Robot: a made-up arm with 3 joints. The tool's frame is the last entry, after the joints.
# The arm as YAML. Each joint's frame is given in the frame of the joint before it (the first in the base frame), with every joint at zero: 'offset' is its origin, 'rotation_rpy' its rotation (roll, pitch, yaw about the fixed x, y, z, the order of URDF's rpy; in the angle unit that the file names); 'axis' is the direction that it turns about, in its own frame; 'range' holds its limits. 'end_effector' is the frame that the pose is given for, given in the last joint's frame.
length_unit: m
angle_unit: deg
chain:
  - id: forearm
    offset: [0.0, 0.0, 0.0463]
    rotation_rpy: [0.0, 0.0, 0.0]
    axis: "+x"
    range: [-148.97, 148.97]
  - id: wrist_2
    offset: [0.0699, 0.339, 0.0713]
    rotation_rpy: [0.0, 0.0, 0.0]
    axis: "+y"
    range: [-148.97, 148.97]
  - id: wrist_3
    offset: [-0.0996, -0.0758, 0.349]
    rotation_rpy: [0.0, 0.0, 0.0]
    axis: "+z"
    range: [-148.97, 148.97]
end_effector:
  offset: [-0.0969, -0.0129, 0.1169]
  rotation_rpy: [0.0, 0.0, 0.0]
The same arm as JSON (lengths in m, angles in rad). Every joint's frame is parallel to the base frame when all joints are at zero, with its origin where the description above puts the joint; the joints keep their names.
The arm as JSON. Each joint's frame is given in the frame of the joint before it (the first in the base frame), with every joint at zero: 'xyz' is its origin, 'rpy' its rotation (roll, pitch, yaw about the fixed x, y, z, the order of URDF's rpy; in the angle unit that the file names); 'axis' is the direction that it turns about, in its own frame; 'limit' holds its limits. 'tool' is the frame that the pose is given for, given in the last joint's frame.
{"units": {"length": "m", "angle": "rad"}, "joints": [{"name": "forearm", "type": "revolute", "origin": {"xyz": [0.0, 0.0, 0.0463], "rpy": [0.0, 0.0, 0.0]}, "axis": "+x", "limit": {"lower": -2.6, "upper": 2.6}}, {"name": "wrist_2", "type": "revolute", "origin": {"xyz": [0.0699, 0.339, 0.0713], "rpy": [0.0, 0.0, 0.0]}, "axis": "+y", "limit": {"lower": -2.6, "upper": 2.6}}, {"name": "wrist_3", "type": "revolute", "origin": {"xyz": [-0.0996, -0.0758, 0.349], "rpy": [0.0, 0.0, 0.0]}, "axis": "+z", "limit": {"lower": -2.6, "upper": 2.6}}], "tool": {"origin": {"xyz": [-0.0969, -0.0129, 0.1169], "rpy": [0.0, 0.0, 0.0]}}}
